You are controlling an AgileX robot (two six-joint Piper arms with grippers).
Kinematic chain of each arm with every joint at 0, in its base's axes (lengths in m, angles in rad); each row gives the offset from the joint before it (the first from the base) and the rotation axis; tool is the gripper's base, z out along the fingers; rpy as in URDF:
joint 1: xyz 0 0 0.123 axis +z
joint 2: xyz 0 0 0 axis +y
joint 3: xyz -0.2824 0 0.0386 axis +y
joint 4: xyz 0.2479 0 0.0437 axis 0.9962 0 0.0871
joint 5: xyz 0 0 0 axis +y
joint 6: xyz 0.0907 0 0.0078 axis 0.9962 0 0.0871
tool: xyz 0 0 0 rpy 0 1.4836 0
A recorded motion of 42 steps. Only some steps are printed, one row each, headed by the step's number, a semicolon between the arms.
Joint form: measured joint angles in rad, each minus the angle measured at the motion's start. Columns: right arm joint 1, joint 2, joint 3, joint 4, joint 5, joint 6; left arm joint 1, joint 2, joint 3, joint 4, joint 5, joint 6.
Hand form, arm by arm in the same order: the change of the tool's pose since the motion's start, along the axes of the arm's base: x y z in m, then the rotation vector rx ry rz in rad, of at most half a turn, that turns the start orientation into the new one. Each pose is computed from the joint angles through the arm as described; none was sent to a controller.
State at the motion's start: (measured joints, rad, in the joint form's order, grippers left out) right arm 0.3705 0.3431 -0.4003 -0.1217 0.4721 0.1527; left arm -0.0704 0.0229 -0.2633 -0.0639 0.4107 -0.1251
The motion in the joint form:
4: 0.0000 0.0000 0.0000 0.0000 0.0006 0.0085; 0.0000 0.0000 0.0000 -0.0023 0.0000 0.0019
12: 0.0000 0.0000 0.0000 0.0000 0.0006 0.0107; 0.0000 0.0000 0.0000 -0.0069 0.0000 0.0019
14: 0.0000 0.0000 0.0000 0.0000 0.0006 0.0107; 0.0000 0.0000 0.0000 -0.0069 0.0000 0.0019
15: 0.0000 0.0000 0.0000 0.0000 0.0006 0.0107; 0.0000 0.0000 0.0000 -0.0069 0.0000 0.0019
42: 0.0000 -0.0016 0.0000 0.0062 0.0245 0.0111; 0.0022 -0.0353 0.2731 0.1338 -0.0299 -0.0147
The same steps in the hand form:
4: 0.0000 0.0000 -0.0001 0.0075 0.0030 -0.0028; 0.0000 -0.0001 0.0000 -0.0003 0.0000 -0.0009
12: 0.0000 0.0000 -0.0001 0.0094 0.0037 -0.0035; 0.0000 -0.0003 0.0000 -0.0046 0.0003 -0.0024
14: 0.0000 0.0000 -0.0001 0.0094 0.0037 -0.0035; 0.0000 -0.0003 0.0000 -0.0046 0.0003 -0.0024
15: 0.0000 0.0000 -0.0001 0.0094 0.0037 -0.0035; 0.0000 -0.0003 0.0000 -0.0046 0.0003 -0.0024
42: -0.0009 -0.0003 -0.0020 0.0079 0.0268 -0.0056; 0.0128 0.0039 -0.0856 0.1308 0.1990 0.0326

